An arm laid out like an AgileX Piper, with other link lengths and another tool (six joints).
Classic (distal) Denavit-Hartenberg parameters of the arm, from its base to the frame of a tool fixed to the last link. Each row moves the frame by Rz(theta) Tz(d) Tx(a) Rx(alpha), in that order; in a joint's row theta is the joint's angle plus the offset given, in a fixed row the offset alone. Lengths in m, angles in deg.
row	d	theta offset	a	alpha
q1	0.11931	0	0	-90
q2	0	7.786	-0.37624	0
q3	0	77.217	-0.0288	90
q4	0.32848	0	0	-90
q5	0	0	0	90
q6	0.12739	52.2	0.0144	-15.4
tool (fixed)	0.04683	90	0	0
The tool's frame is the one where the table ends.
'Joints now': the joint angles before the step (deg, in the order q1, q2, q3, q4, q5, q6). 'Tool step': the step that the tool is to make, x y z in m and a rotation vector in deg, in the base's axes. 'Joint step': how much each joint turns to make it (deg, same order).
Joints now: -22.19, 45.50, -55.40, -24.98, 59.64, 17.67
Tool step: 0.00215, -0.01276, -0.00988, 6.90, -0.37, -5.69
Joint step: -6.87, 2.49, -0.75, 6.45, 1.00, 0.05
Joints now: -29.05, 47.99, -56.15, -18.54, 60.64, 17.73
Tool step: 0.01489, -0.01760, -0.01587, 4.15, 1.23, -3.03
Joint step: -3.72, 4.24, -0.12, 2.91, -0.92, 0.19
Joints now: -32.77, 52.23, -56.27, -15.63, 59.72, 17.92
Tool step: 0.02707, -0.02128, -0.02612, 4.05, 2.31, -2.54
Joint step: -1.10, 6.47, -0.01, 0.63, -1.79, 2.57
